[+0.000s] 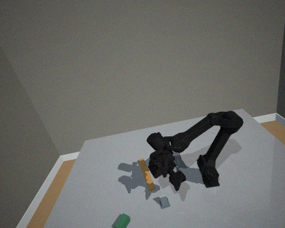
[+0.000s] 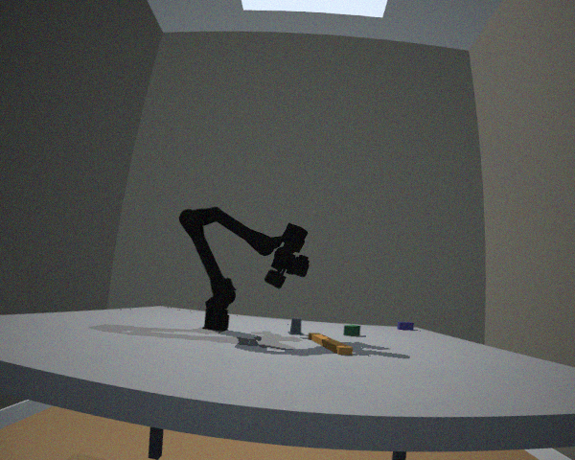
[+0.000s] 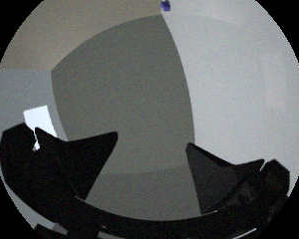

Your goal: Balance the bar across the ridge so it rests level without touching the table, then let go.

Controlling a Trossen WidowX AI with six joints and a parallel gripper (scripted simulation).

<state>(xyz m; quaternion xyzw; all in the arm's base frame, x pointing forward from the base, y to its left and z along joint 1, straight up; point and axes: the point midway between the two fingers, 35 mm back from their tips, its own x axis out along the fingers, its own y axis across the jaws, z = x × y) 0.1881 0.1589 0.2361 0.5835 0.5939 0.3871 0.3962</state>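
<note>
Right now the orange bar is 32 cm to the right of my gripper tip, 23 cm below it and 14 cm ahead of it. Round my gripper tip: green block: 25 cm ahead, 22 cm below, 4 cm to the right; purple block: 55 cm ahead, 31 cm to the left, 22 cm below.
</note>
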